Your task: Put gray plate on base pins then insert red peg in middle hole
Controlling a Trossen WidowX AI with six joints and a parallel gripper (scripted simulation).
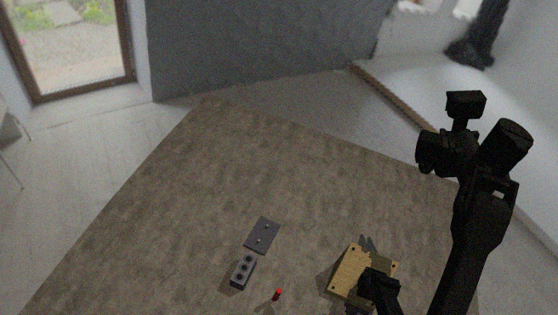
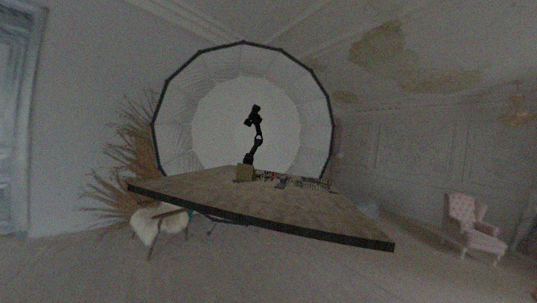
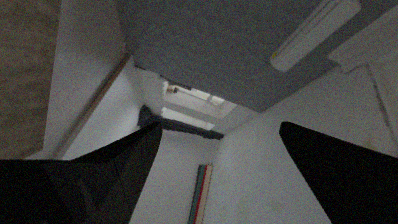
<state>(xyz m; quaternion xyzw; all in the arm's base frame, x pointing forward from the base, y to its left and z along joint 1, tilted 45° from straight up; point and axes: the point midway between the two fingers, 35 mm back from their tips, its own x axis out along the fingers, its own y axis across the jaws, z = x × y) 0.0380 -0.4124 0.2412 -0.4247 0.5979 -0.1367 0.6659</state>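
Now: gripper tip 280 mm short of the gray plate, 260 mm to the right of it and 510 mm above it. Also, from my gripper tip: red peg: 170 mm ahead, 290 mm to the left, 500 mm below.
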